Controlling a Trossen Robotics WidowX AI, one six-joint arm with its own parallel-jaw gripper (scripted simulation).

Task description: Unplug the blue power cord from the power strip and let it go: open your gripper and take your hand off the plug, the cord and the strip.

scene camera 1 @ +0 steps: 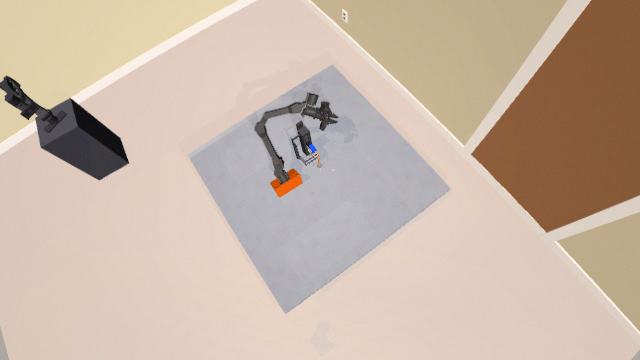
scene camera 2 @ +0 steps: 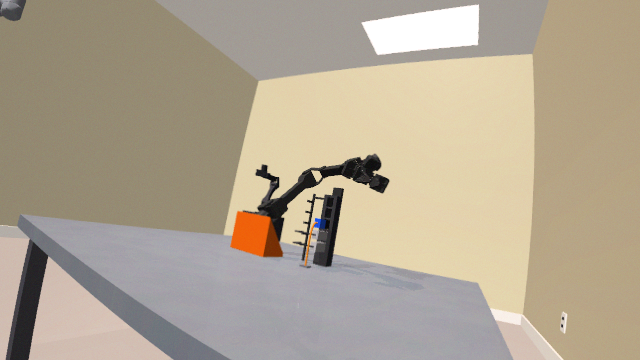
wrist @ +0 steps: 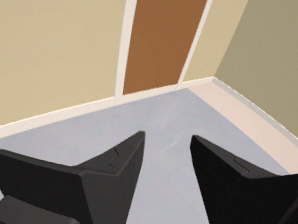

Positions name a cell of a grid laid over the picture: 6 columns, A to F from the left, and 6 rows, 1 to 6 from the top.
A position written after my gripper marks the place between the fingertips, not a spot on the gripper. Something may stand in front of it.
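Note:
My gripper (scene camera 2: D4), also visible (wrist: D4).

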